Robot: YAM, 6 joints.
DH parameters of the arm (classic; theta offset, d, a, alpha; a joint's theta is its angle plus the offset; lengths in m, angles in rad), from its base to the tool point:
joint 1: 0 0.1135 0.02 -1.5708
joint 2: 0 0 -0.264 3.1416
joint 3: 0.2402 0 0.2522 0
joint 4: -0.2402 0 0.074 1.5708
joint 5: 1.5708 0 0 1.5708
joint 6: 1.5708 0.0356 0 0
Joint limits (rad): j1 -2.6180..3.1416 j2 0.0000..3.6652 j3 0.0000..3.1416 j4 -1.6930..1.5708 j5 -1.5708..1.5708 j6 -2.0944..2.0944
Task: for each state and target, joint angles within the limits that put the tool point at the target. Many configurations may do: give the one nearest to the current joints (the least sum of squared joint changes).
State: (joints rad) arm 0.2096 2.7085 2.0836 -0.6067 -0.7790 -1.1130
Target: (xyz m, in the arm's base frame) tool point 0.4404 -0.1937 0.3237
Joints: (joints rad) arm -0.4667 2.1413 2.1259 -0.7427 -0.7850 -1.1130
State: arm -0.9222 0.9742 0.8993 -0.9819 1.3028 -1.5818
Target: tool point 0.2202 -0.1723 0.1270
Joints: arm -0.5454 1.8204 0.9165 -0.7386 1.1911 -1.5818
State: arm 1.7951 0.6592 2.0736 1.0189 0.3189 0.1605
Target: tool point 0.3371 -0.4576 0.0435
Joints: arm 2.1865 0.0000 2.8613 1.1171 0.3124 0.1605
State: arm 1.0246 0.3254 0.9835 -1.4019 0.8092 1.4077
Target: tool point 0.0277 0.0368 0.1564
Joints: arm 1.3371 0.4215 0.3343 -1.3506 0.5440 1.4077
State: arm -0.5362 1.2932 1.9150 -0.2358 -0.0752 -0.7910
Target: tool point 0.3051 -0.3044 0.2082
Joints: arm -0.7885 1.9449 1.4308 -0.3431 -0.0521 -0.7910
